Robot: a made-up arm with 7 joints.
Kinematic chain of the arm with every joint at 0, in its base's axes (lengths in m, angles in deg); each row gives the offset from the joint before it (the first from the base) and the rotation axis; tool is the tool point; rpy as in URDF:
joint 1: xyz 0 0 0.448 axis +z
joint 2: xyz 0 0 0 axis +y
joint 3: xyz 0 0 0.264 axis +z
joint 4: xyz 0.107 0 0 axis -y
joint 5: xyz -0.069 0 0.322 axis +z
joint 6: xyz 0 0 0 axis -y
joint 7: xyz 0.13 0 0 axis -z
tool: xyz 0 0 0 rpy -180 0 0
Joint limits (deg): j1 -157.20..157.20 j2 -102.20..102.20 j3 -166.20..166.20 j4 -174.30..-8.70 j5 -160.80..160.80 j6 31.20..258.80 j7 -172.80..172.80
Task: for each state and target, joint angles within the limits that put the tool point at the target. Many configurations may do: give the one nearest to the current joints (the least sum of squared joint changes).
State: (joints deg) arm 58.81 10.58 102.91 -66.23 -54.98 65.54 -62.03
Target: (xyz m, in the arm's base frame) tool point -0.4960 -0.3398 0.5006
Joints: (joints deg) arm 77.98 -27.23 135.35 -97.02 -50.41 66.82 -62.03
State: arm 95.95 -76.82 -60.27 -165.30 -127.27 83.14 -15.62
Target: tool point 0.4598 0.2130 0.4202
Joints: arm 120.05 -81.28 -90.73 -130.83 -128.91 73.92 -15.62
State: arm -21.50 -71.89 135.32 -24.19 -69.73 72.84 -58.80
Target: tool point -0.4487 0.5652 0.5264
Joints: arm -31.97 -71.11 132.81 -28.76 -68.07 61.62 -58.80
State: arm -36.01 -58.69 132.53 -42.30 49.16 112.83 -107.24
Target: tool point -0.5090 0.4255 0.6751
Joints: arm -27.04 -67.93 134.94 -21.51 50.83 143.71 -107.24
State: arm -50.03 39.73 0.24 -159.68 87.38 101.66 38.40
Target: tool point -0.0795 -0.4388 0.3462
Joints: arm -69.93 11.87 -23.67 -138.58 85.81 111.12 38.40
